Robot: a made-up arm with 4 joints.
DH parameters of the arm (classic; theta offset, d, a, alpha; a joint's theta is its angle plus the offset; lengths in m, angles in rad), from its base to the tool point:
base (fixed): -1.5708 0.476 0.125 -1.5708
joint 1: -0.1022 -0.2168 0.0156 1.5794
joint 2: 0 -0.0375 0.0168 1.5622
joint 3: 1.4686 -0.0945 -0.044 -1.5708
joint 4: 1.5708 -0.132 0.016 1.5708
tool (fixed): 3.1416 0.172 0 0
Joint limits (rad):
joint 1: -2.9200..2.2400
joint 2: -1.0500..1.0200
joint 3: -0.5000..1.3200
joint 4: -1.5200..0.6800
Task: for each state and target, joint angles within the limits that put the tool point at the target. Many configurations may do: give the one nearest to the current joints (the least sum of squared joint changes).
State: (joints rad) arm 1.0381 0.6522 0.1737 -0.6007
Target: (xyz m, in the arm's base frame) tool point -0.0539 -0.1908 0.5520
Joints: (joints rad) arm 0.6247 1.0200 0.1586 -0.1678
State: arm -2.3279 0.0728 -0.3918 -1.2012
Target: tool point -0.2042 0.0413 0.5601
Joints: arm -2.6228 0.2170 -0.2693 -0.8544
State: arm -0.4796 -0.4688 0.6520 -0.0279
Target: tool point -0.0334 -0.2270 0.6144
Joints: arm -0.1854 -0.1264 0.5313 0.5419
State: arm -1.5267 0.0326 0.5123 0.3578
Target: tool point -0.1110 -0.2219 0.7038
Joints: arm -0.8854 -0.4567 0.0026 0.5288
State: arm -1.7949 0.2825 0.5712 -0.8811
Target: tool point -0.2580 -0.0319 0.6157
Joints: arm -2.0197 0.1829 0.3363 -1.3263
